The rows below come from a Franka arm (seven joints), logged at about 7 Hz.
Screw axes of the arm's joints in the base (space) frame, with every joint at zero. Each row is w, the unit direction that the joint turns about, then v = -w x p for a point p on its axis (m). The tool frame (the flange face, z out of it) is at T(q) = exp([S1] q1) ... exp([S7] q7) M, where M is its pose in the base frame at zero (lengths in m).
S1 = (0, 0, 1, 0, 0, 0)
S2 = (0, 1, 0, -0.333, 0, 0)
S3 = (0, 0, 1, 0, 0, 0)
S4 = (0, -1, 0, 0.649, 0, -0.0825)
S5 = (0, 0, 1, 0, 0, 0)
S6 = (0, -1, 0, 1.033, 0, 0)
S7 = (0, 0, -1, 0, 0.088, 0)
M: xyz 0.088 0 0.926 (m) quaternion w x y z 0 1 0 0
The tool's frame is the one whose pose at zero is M.
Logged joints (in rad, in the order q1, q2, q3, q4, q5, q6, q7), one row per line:
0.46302, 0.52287, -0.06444, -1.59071, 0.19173, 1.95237, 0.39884
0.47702, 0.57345, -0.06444, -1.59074, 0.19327, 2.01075, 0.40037
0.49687, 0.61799, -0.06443, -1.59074, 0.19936, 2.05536, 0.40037
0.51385, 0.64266, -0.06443, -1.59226, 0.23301, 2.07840, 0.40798
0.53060, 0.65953, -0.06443, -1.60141, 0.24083, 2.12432, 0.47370
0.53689, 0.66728, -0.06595, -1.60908, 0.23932, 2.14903, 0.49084
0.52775, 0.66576, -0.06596, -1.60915, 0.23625, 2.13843, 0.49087
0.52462, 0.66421, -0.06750, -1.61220, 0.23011, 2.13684, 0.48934
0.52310, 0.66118, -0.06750, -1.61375, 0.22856, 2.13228, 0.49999
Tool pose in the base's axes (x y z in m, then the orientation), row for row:
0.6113, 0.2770, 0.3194, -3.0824, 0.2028, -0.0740
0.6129, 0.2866, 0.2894, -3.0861, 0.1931, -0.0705
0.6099, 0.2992, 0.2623, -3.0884, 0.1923, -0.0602
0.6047, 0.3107, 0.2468, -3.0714, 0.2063, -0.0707
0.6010, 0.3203, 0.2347, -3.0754, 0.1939, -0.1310
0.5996, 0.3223, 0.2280, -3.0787, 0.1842, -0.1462
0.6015, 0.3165, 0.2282, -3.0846, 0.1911, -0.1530
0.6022, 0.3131, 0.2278, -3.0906, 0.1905, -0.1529
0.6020, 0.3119, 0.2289, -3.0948, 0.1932, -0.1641
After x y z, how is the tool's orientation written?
As angles about the fixed x, y, z axes (roll, pitch, yaw), in radians.
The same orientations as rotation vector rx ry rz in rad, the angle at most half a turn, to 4 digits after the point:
-3.0574, 0.1224, 0.3078
-3.0634, 0.1163, 0.2937
-3.0673, 0.1002, 0.2934
-3.0463, 0.1188, 0.3116
-3.0423, 0.2094, 0.2893
-3.0446, 0.2319, 0.2742
-3.0476, 0.2420, 0.2855
-3.0536, 0.2414, 0.2858
-3.0548, 0.2582, 0.2902

